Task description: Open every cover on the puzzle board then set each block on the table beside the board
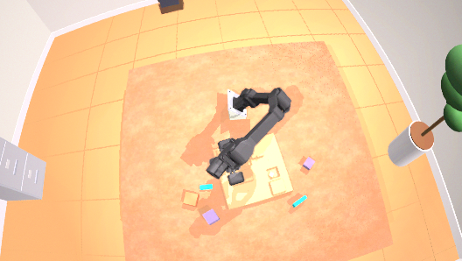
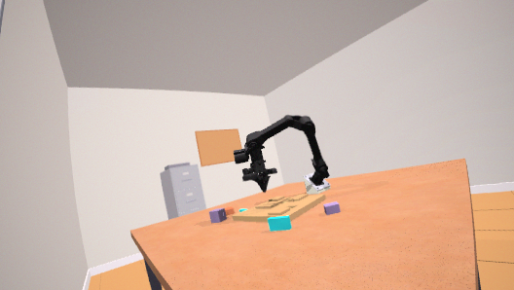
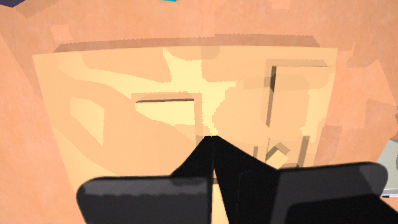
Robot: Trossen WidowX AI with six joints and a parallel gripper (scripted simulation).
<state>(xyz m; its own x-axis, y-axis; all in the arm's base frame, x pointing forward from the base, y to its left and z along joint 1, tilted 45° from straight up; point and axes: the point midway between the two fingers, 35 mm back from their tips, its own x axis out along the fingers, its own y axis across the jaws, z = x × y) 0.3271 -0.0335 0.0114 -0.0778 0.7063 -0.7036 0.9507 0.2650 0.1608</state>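
The cyan block is 12 cm to the right of my gripper tip, 8 cm below it and 7 cm ahead of it. From my gripper tip the other things lie so: orange block: 18 cm to the right, 13 cm ahead, 7 cm below.
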